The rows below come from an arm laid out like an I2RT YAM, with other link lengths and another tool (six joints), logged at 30 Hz.
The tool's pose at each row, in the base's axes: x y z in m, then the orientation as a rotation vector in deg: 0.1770, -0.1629, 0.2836, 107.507, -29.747, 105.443; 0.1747, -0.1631, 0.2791, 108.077, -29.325, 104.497; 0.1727, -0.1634, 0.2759, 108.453, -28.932, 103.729; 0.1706, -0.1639, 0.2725, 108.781, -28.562, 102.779; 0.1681, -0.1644, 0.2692, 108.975, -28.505, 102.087; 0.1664, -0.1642, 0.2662, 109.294, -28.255, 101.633; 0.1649, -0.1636, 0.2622, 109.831, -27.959, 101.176; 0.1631, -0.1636, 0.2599, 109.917, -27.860, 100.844; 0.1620, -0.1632, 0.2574, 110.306, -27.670, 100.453; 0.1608, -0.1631, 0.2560, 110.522, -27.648, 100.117
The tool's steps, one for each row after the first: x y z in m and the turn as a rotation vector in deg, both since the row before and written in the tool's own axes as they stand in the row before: -0.0046, 0.0012, -0.0018, -0.021, -0.623, -0.633; -0.0033, 0.0011, -0.0014, -0.045, -0.447, -0.565; -0.0035, 0.0013, -0.0014, -0.175, -0.498, -0.663; -0.0035, 0.0015, -0.0017, -0.230, -0.382, -0.364; -0.0031, 0.0005, -0.0014, 0.043, -0.320, -0.317; -0.0041, -0.0001, -0.0014, 0.192, -0.440, -0.288; -0.0025, 0.0008, -0.0014, -0.086, -0.167, -0.218; -0.0026, 0.0000, -0.0010, 0.101, -0.349, -0.225; -0.0015, 0.0004, -0.0010, -0.036, -0.261, -0.137
